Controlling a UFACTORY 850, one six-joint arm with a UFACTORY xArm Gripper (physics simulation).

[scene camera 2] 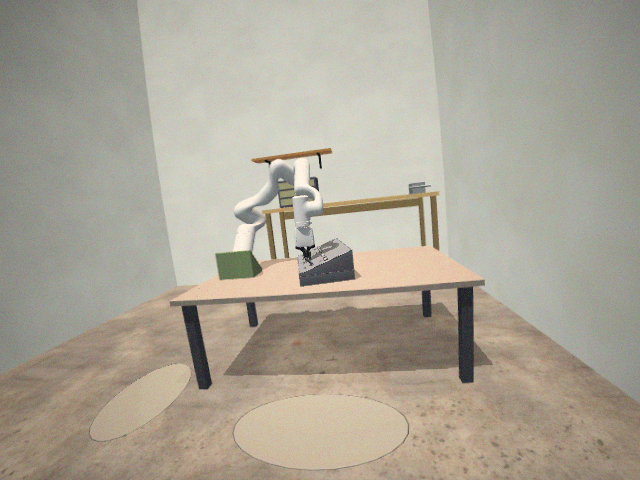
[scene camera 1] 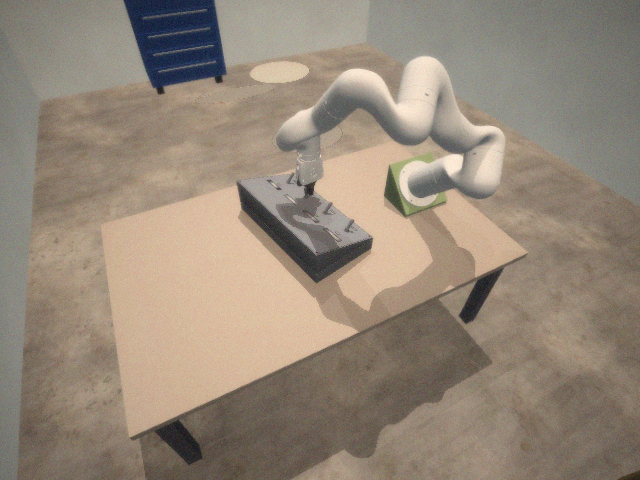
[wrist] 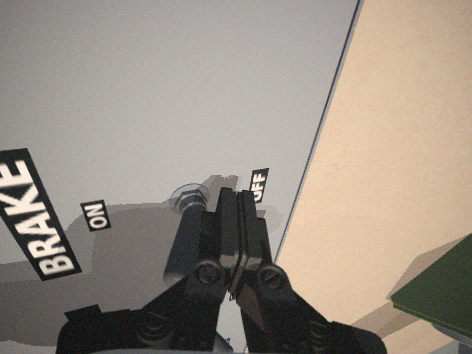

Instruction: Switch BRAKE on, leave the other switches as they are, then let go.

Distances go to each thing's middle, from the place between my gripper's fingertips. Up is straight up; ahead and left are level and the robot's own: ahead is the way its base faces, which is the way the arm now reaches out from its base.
Now: hand 20 mm short of the brake lever (wrist: pixel 184 251), 10 mm to the right of it and 20 mm below it. From my hand the other things lie so: grey sloped switch box (scene camera 1: pixel 318 242): 70 mm ahead, 80 mm to the left, 20 mm below.
